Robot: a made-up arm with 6 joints.
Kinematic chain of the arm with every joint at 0, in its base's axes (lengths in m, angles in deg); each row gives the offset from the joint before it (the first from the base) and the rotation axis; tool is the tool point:
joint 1: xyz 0 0 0.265 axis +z
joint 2: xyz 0 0 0 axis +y
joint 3: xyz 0 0 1.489 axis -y
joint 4: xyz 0 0 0 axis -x
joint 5: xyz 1.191 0 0 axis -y
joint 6: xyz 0 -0.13 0 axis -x
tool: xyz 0 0 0
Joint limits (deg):
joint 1: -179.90..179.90
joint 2: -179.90..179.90
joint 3: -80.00..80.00
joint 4: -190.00..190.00
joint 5: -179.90..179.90
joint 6: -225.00..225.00
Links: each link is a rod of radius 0.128 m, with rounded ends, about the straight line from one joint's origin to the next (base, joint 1, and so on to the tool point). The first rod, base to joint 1, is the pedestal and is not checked.
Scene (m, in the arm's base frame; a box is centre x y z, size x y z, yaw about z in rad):
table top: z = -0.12
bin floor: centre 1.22 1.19 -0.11 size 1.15 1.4 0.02 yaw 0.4
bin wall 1: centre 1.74 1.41 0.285 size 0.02 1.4 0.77 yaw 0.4
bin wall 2: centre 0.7 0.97 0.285 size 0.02 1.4 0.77 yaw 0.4
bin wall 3: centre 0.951 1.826 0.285 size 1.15 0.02 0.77 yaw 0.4
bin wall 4: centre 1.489 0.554 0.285 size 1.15 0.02 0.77 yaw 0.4
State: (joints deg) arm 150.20 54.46 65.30 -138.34 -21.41 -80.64
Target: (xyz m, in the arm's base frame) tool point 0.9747 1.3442 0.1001
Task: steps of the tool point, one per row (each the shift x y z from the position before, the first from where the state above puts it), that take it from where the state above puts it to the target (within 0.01 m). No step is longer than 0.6 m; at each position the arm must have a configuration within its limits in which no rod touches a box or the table.
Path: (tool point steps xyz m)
1: 0.3826 0.4432 -0.0029
2: 0.4751 0.3135 -0.0091
3: 0.5243 0.1659 -0.0152
4: 0.5274 0.0142 -0.0209
5: 0.4864 -0.1267 -0.0270
6: 0.4074 -0.2444 -0.0329
7: 0.3003 -0.3288 -0.0382
8: 0.0495 0.0621 -0.5267
9: -0.0495 -0.0621 -0.4966

